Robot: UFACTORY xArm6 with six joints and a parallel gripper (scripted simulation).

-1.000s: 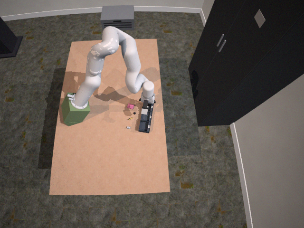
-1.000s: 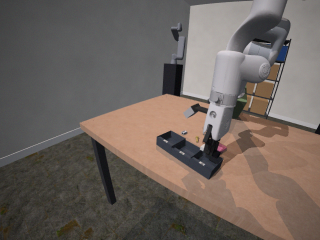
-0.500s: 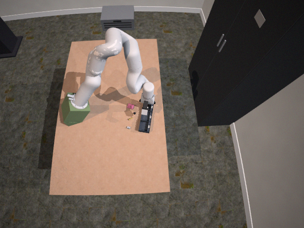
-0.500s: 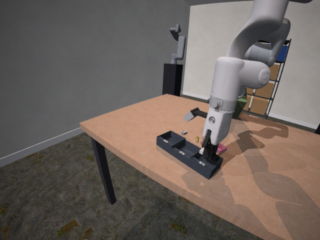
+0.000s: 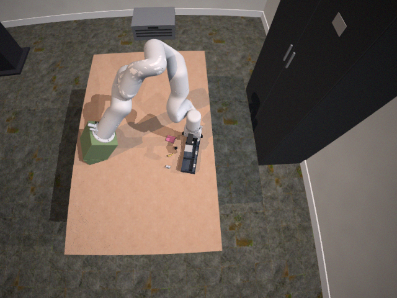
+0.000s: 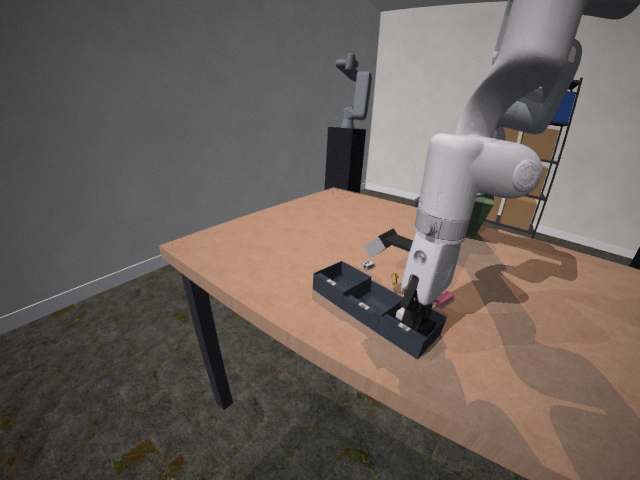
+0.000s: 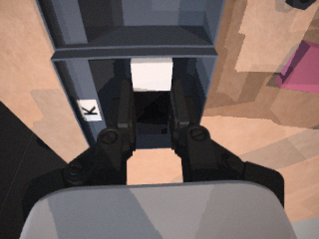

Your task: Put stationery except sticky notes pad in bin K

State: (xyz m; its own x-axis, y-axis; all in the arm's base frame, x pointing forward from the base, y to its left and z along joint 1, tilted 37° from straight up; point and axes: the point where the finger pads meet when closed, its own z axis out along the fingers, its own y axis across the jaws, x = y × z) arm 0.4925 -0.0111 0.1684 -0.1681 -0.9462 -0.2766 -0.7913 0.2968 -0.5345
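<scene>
The black-and-white block is 2 cm below my hand and 1 cm to the right of it. Also, from my hand: dark bin tray: 8 cm to the right, 2 cm below, 1 cm behind; black nut: 10 cm behind, 4 cm to the right, 4 cm below; pink sticky-note pad: 13 cm behind, 4 cm below, 2 cm to the left.
</scene>
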